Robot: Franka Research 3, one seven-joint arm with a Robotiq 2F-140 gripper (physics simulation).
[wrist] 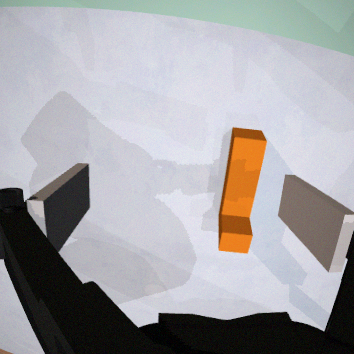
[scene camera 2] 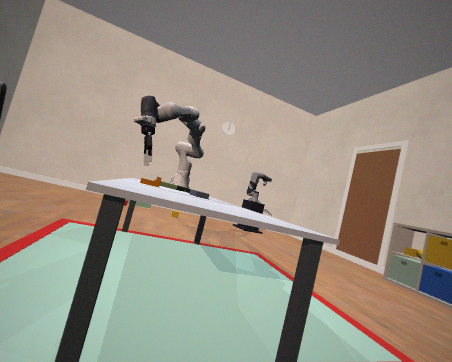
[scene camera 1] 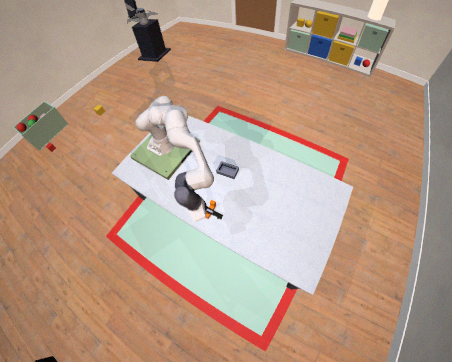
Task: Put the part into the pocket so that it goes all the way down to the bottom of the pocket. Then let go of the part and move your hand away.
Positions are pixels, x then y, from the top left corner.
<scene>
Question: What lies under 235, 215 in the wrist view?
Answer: An orange L-shaped block.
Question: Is my gripper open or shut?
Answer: Open.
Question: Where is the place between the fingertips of my gripper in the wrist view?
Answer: At 187, 190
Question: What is my gripper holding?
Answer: Nothing.
</scene>
